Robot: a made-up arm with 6 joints.
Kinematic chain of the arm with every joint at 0, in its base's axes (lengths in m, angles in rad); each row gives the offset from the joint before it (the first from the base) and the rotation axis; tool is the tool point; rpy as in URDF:
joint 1: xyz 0 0 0.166 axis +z
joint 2: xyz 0 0 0 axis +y
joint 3: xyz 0.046 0 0.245 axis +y
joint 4: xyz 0.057 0 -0.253 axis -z
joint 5: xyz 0 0 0 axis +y
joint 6: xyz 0.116 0 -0.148 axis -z
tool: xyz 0 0 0 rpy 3.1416 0 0
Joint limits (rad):
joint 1: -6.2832..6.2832
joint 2: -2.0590..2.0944
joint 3: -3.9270..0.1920
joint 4: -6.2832..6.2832
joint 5: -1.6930..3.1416
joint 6: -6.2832..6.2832
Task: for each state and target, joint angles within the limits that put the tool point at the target. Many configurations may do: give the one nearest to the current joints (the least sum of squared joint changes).
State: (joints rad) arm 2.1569 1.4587 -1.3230 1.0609 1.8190 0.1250
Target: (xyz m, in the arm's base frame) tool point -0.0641 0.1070 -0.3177
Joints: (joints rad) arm 1.6350 1.7077 -1.4006 0.8100 1.0974 0.1250
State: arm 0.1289 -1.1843 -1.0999 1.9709 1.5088 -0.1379
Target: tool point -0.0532 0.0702 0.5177
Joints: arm 0.3520 -1.8075 -0.5807 1.9078 1.1594 -0.1379
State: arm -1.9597 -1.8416 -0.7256 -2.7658 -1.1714 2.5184
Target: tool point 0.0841 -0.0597 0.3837
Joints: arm -2.1036 -1.5272 -0.9467 -2.5554 -0.7502 2.5184
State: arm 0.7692 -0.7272 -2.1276 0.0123 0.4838 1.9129
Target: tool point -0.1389 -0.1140 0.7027
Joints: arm 0.6949 -1.3269 -1.6817 0.0296 0.9127 1.9129
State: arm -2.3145 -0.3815 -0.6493 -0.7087 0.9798 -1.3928
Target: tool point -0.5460 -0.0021 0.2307
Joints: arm -3.1204 0.3567 -1.4790 -0.7493 0.7386 -1.3928
